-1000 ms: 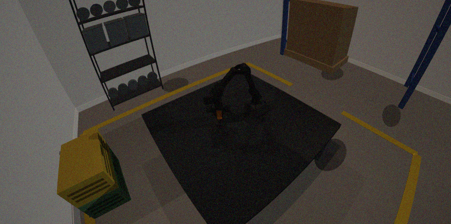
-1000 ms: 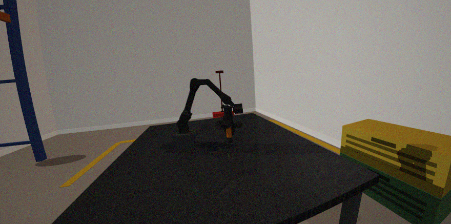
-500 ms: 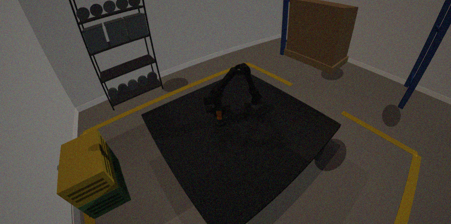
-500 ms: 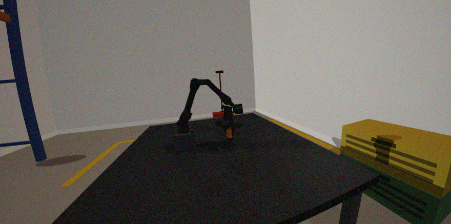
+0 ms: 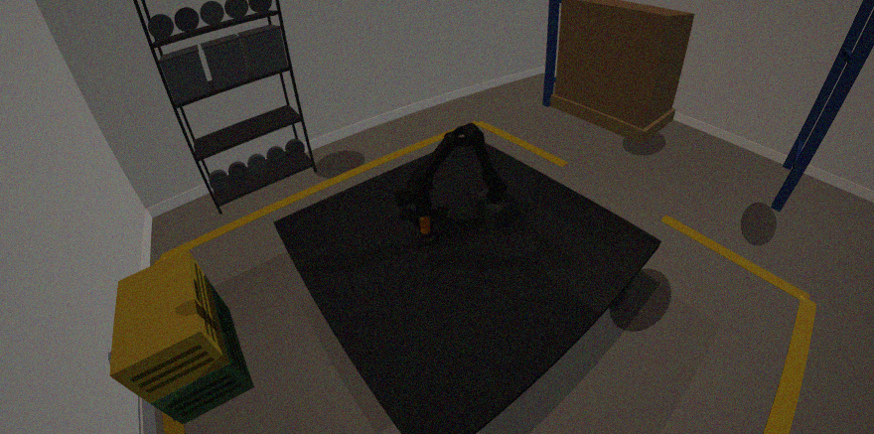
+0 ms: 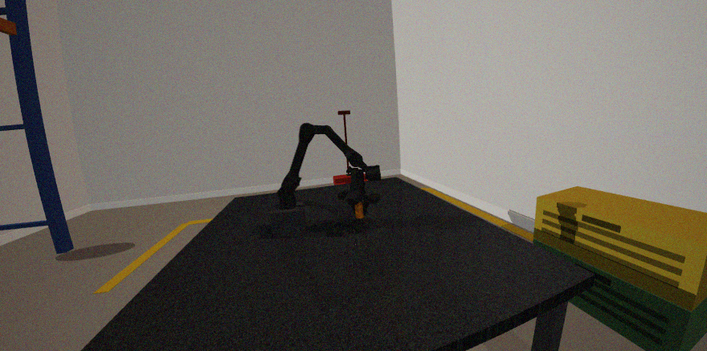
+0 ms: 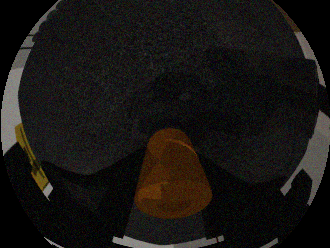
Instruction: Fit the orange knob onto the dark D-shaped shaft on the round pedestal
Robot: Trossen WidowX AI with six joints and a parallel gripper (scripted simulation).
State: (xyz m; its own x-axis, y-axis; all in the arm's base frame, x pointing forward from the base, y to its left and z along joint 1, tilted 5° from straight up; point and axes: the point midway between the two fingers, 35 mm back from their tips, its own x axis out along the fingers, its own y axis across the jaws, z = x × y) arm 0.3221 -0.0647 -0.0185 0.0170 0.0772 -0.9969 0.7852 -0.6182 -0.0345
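Now: the orange knob 20 mm above my gripper tip. From my gripper tip the other things lie so: round pedestal: 20 mm below.
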